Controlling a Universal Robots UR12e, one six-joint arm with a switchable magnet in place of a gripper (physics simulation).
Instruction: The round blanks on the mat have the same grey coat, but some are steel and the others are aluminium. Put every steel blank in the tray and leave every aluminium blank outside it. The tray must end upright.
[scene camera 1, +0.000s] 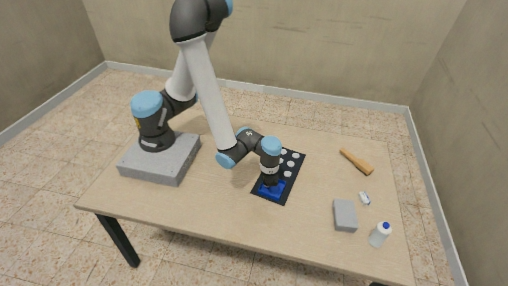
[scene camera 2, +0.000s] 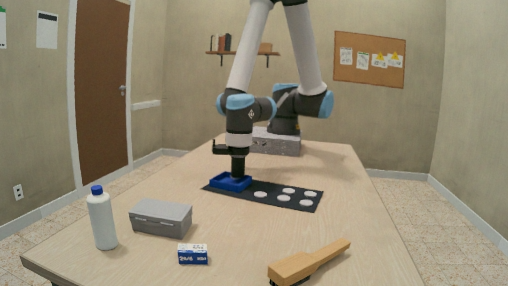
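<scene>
The blue tray (scene camera 1: 270, 197) (scene camera 2: 226, 186) stands upright on one end of the black mat (scene camera 1: 290, 181) (scene camera 2: 271, 195). My gripper, a dark cylindrical magnet (scene camera 1: 271, 184) (scene camera 2: 237, 176), points straight down with its tip low inside the tray. A pale grey edge shows at the tip, but I cannot tell whether a blank is held there. The tray's floor is mostly hidden by its walls and the magnet. Several pale round blanks lie flat on the mat outside the tray; the one nearest the tray (scene camera 1: 287, 174) (scene camera 2: 260, 194) lies apart from it. Their metal cannot be told by look.
A wooden brush (scene camera 1: 356, 161) (scene camera 2: 307, 261), a small blue and white box (scene camera 1: 364, 198) (scene camera 2: 193, 254), a grey case (scene camera 1: 345, 215) (scene camera 2: 161, 218) and a white bottle with a blue cap (scene camera 1: 379, 235) (scene camera 2: 102, 220) stand or lie on the table, away from the mat.
</scene>
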